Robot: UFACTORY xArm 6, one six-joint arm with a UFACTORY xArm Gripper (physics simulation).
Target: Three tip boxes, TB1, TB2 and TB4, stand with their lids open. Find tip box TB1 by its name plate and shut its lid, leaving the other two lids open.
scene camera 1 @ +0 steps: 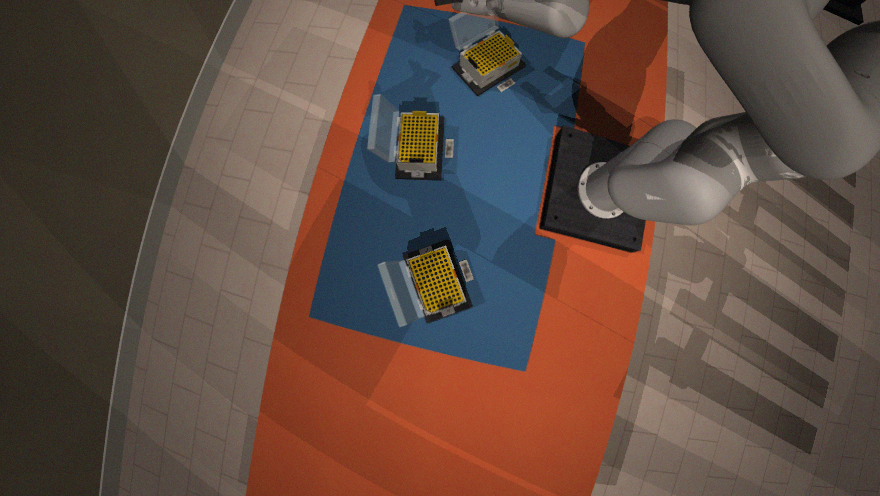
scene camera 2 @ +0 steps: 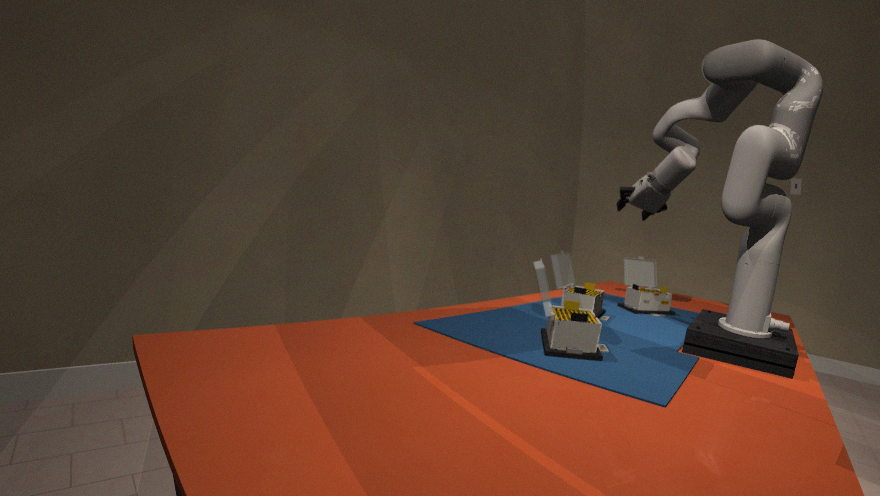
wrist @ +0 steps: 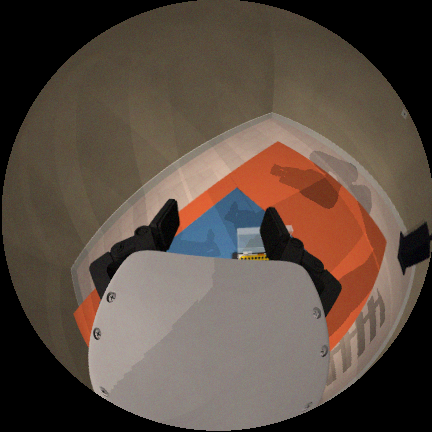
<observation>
In view: the gripper (scene camera 2: 630, 211), a blue mat (scene camera 1: 486, 204), a tip box (scene camera 1: 479, 84), a tip box (scene camera 1: 429, 316) and a tip box (scene camera 1: 404, 170).
The gripper also shows in the wrist view (wrist: 220, 214). The blue mat also shows in scene camera 2 (scene camera 2: 643, 362) and in the wrist view (wrist: 214, 233).
</observation>
